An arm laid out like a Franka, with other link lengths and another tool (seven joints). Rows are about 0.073 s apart.
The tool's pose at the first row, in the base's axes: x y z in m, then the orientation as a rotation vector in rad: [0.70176 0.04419 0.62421 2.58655 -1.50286 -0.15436]
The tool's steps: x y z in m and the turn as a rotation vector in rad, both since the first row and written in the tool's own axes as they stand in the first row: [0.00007 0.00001 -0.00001 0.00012 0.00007 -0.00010]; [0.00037 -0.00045 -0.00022 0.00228 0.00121 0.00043]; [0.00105 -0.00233 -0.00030 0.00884 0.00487 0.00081]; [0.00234 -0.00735 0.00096 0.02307 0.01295 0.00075]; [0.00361 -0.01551 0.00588 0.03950 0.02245 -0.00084]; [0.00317 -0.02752 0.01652 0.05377 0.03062 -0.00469]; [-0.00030 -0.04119 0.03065 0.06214 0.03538 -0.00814]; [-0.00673 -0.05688 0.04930 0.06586 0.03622 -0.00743]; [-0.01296 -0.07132 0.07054 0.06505 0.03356 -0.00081]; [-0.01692 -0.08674 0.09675 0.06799 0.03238 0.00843]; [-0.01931 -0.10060 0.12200 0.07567 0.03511 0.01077]
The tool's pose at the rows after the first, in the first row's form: [0.70179 0.04413 0.62422 2.58670 -1.50277 -0.15419]; [0.70236 0.04410 0.62434 2.58760 -1.50406 -0.15109]; [0.70432 0.04444 0.62408 2.59122 -1.50634 -0.14155]; [0.70904 0.04568 0.62193 2.59965 -1.51008 -0.12066]; [0.71584 0.04819 0.61562 2.61039 -1.51229 -0.09636]; [0.72417 0.05365 0.60303 2.62159 -1.51099 -0.07551]; [0.73185 0.06230 0.58675 2.62906 -1.50865 -0.06341]; [0.73906 0.07417 0.56572 2.63102 -1.51093 -0.05945]; [0.74489 0.08506 0.54236 2.62603 -1.52003 -0.06282]; [0.75187 0.09409 0.51389 2.62123 -1.53364 -0.06115]; [0.75845 0.10106 0.48663 2.62418 -1.53915 -0.05153]
